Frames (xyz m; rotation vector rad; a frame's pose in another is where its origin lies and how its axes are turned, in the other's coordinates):
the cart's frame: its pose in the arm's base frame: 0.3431 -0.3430 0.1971 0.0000 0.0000 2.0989
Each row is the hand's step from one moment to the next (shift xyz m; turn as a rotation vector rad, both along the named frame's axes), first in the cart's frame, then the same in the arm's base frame.
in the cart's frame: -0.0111 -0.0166 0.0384 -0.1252 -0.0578 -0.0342
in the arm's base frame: 0.0199 -0.0012 0.0384 0.1130 -0.0790 -0.0342
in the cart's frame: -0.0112 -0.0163 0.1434 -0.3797 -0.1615 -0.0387
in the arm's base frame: 0.0197 -0.0015 0.1434 0.3308 -0.2466 -0.0387
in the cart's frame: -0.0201 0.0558 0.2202 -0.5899 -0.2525 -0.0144
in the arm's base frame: -0.0381 -0.0455 0.2202 0.5153 -0.3823 -0.0144
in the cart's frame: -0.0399 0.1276 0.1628 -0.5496 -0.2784 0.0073
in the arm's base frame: -0.0901 -0.0988 0.1628 0.5174 -0.3344 0.0073
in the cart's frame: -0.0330 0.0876 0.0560 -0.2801 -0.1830 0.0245
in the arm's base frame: -0.0590 -0.0726 0.0560 0.2992 -0.1497 0.0245
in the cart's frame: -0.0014 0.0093 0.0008 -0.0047 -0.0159 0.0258
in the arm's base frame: -0.0073 -0.0059 0.0008 0.0161 0.0040 0.0258
